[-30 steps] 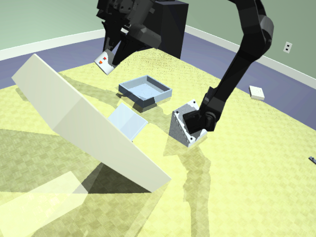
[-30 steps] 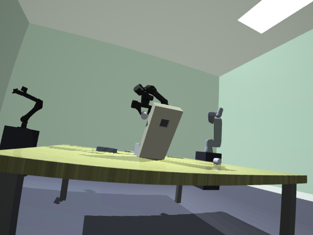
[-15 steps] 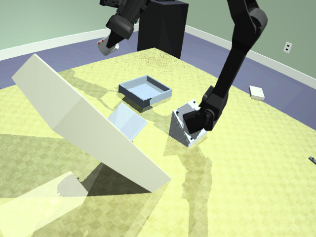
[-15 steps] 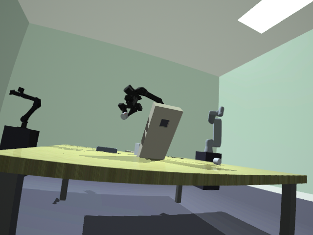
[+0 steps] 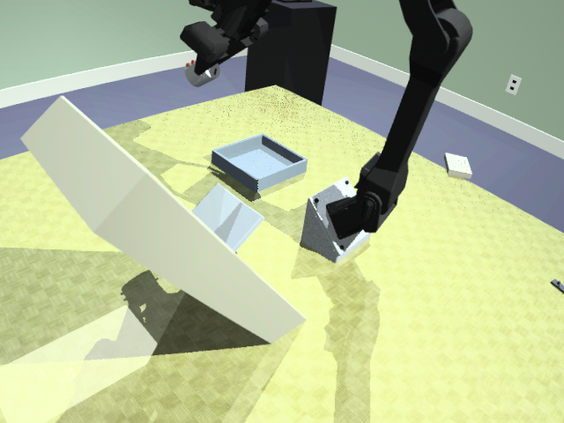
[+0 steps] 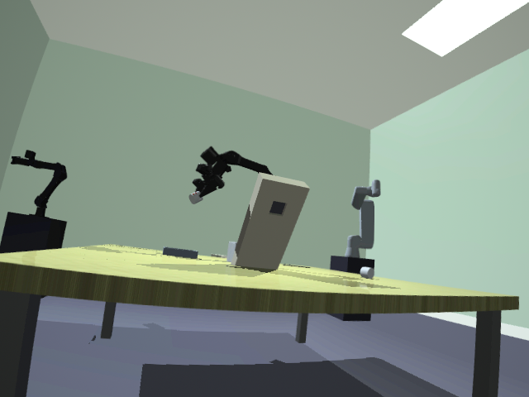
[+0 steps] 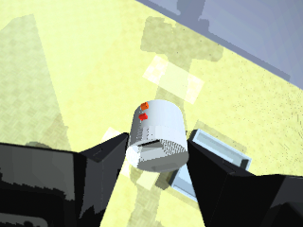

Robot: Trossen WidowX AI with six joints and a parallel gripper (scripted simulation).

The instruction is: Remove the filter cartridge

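Now: gripper tip 250 mm above the tray, 170 mm past it and 30 mm to the left of it. The rest, counted from my gripper tip: cream service panel (270 mm to the left, 190 mm ahead, 90 mm below); round filter cartridge (right at my gripper tip).
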